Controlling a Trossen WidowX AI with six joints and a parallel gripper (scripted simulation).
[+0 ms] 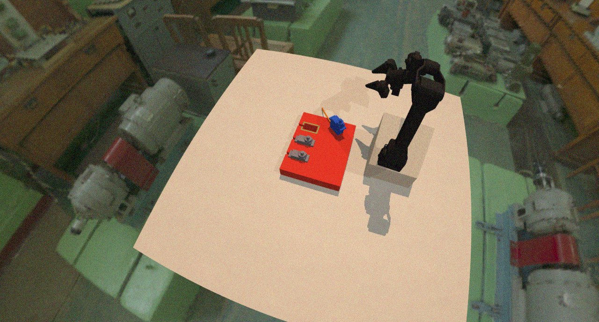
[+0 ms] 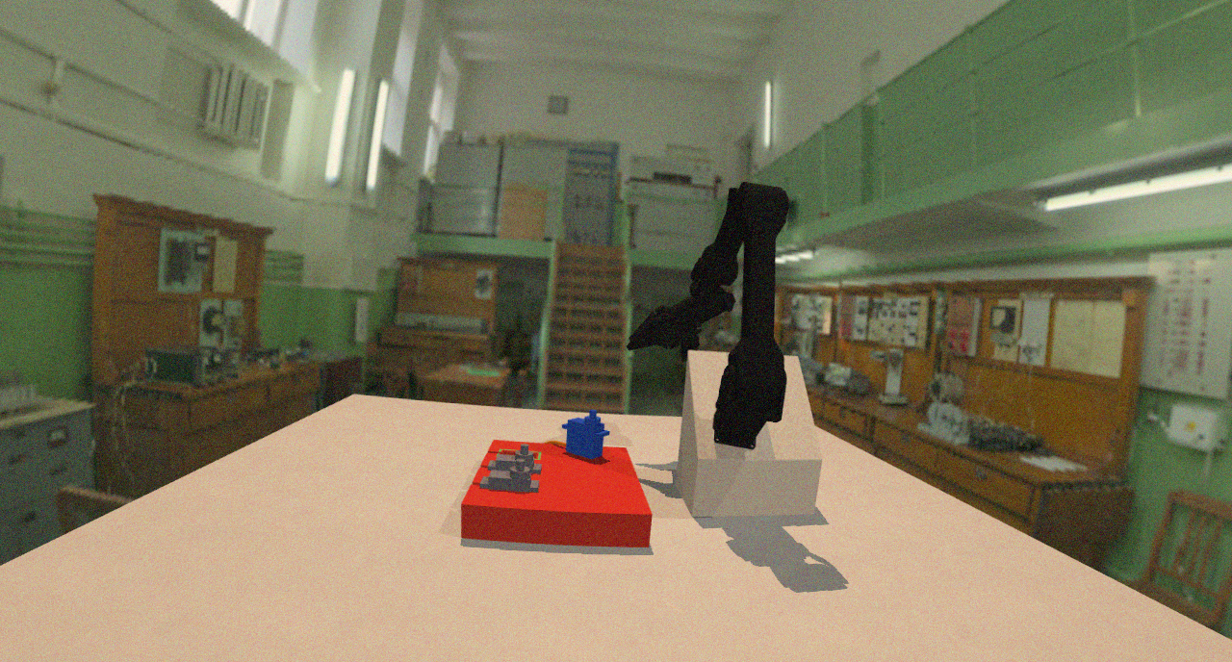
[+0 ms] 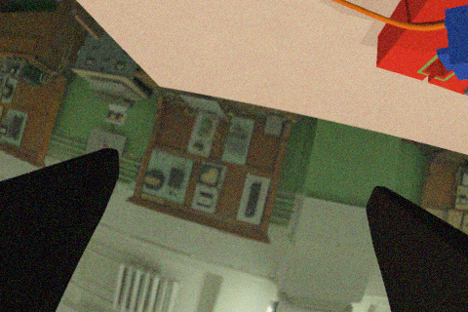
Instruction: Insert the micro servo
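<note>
Now: gripper tip 40 mm short of the red deck, 270 mm to the right of it and 200 mm above it.
</note>
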